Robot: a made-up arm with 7 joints. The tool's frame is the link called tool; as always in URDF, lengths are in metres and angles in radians. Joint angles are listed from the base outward. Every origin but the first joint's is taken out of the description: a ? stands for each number. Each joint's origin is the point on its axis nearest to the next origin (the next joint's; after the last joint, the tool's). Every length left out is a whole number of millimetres.
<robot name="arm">
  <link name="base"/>
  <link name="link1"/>
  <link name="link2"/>
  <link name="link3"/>
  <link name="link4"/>
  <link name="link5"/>
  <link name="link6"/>
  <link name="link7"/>
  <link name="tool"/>
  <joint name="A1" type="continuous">
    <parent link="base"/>
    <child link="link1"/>
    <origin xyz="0.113 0.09 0.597" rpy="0 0 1.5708"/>
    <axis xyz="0 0 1"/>
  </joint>
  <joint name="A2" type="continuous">
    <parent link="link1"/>
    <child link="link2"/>
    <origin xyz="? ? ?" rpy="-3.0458 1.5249 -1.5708"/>
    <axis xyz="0 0 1"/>
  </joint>
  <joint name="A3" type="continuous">
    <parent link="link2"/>
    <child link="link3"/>
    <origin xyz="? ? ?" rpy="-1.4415 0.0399 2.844"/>
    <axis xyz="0 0 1"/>
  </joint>
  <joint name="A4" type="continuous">
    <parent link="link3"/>
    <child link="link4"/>
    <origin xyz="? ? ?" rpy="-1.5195 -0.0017 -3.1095"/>
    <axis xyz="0 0 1"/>
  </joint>
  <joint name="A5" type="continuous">
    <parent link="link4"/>
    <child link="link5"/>
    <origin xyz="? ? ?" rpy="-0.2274 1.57 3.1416"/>
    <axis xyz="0 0 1"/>
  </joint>
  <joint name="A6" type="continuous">
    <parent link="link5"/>
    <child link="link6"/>
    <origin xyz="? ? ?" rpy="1.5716 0 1.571"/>
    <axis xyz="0 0 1"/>
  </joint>
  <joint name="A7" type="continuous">
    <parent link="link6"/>
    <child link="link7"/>
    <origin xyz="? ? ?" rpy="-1.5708 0 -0.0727"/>
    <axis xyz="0 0 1"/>
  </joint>
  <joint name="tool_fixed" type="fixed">
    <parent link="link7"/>
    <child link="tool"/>
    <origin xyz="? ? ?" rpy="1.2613 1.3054 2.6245"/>
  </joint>
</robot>
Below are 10 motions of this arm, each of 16 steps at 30 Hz.
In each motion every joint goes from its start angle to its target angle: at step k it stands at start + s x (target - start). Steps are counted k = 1, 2, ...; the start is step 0. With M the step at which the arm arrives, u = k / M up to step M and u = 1 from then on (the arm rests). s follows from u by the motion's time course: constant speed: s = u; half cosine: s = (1 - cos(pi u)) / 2; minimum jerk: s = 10 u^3 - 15 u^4 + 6 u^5.
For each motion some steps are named. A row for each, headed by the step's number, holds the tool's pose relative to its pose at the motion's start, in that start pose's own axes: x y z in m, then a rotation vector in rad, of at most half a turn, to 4 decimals.
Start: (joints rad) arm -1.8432 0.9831 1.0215 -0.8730 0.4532 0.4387 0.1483
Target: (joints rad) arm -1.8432 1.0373 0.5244 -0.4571 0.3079 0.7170 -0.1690
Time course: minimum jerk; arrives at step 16
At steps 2, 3, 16:
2: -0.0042 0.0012 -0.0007 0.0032 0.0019 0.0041
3: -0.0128 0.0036 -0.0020 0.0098 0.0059 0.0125
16: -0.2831 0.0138 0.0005 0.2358 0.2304 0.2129

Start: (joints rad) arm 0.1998 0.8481 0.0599 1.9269 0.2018 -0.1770 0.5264
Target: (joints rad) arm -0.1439 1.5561 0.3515 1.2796 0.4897 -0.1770 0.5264
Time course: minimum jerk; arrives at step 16
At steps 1, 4, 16:
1: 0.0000 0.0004 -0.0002 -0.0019 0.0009 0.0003
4: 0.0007 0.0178 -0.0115 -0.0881 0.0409 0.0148
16: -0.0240 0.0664 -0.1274 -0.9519 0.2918 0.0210

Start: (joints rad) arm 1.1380 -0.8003 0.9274 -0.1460 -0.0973 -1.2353 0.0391
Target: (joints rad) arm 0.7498 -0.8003 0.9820 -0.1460 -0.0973 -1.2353 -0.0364
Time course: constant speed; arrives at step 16
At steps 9, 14, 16:
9: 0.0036 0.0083 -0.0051 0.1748 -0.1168 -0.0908
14: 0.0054 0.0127 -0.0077 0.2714 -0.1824 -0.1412
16: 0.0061 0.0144 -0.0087 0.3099 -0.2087 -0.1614

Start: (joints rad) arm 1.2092 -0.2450 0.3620 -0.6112 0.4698 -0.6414 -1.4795
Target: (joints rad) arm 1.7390 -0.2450 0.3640 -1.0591 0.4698 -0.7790 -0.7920
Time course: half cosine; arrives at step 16
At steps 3, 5, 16:
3: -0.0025 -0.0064 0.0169 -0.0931 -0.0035 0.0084
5: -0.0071 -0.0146 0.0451 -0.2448 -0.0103 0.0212
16: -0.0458 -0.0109 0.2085 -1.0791 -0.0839 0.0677

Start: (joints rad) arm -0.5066 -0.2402 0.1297 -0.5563 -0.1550 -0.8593 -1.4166
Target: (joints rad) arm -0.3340 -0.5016 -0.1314 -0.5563 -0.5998 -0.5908 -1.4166
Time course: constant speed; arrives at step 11
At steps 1, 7, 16:
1: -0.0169 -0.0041 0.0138 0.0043 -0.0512 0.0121
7: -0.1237 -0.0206 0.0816 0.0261 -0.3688 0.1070
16: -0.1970 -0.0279 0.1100 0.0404 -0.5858 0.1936

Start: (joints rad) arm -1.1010 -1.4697 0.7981 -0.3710 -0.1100 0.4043 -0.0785
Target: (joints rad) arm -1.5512 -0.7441 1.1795 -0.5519 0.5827 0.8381 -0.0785
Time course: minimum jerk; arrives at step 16
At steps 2, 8, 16:
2: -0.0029 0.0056 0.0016 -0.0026 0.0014 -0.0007
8: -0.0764 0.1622 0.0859 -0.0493 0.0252 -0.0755
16: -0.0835 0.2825 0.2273 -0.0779 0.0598 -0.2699

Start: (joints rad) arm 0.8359 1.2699 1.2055 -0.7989 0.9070 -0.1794 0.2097
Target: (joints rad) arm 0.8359 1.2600 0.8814 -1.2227 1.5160 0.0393 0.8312
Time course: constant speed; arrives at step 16
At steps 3, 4, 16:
3: 0.0085 0.0051 -0.0565 -0.2028 0.1875 -0.0223
4: 0.0096 0.0061 -0.0766 -0.2717 0.2505 -0.0243
16: -0.0556 -0.0134 -0.3341 -1.1330 0.9864 0.1588

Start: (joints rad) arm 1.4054 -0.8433 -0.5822 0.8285 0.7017 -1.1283 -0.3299
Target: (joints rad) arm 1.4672 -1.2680 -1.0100 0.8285 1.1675 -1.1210 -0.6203
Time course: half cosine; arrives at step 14
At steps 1, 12, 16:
1: -0.0003 -0.0018 0.0039 0.0063 -0.0023 -0.0045
12: -0.1137 -0.1476 0.3166 0.4498 -0.2184 -0.2739
16: -0.1251 -0.1548 0.3335 0.4713 -0.2320 -0.2844

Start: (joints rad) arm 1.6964 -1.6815 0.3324 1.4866 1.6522 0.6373 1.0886
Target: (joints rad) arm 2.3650 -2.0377 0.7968 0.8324 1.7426 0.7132 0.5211
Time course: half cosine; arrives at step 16
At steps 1, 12, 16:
1: 0.0031 0.0120 -0.0001 -0.0086 0.0037 0.0039
12: 0.1610 0.8159 -0.6308 -0.7456 0.4886 0.1625
16: 0.1503 0.8523 -0.8214 -0.8709 0.5893 0.1498

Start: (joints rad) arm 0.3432 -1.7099 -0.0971 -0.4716 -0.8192 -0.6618 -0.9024
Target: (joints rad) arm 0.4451 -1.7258 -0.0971 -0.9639 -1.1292 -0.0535 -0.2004
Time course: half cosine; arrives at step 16
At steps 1, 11, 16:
1: -0.0009 0.0009 0.0015 -0.0091 -0.0082 0.0017
11: -0.0736 0.0617 0.0907 -0.6162 -0.6778 -0.0592
16: -0.0954 0.0749 0.1106 -0.7303 -0.8650 -0.1453

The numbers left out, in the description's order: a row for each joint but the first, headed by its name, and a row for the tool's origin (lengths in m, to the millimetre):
A2: 0.027 0.031 0
A3: 0.041 0.253 0
A4: 0.193 0.487 0
A5: 0.368 0.299 0
A6: -0.174 0.038 0
A7: 0.037 0.018 0
tool: -0.057 0.029 0

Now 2 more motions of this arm.
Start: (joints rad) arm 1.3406 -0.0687 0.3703 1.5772 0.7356 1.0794 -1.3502
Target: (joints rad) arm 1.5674 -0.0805 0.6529 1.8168 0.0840 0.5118 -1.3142
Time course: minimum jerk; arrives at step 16
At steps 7, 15, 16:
7: -0.0715 -0.0788 0.0473 0.1437 0.3620 -0.1214
15: -0.1728 -0.2264 0.1238 0.3745 0.9390 -0.3557
16: -0.1732 -0.2270 0.1241 0.3753 0.9410 -0.3567

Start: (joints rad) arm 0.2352 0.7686 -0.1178 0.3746 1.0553 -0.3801 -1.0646
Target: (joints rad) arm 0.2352 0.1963 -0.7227 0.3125 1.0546 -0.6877 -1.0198
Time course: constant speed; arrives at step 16
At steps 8, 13, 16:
8: 0.0849 -0.1066 0.1008 0.4145 0.1581 -0.1944
13: 0.1247 -0.1873 0.1694 0.7008 0.2076 -0.2626
16: 0.1422 -0.2409 0.2119 0.8782 0.2168 -0.2816

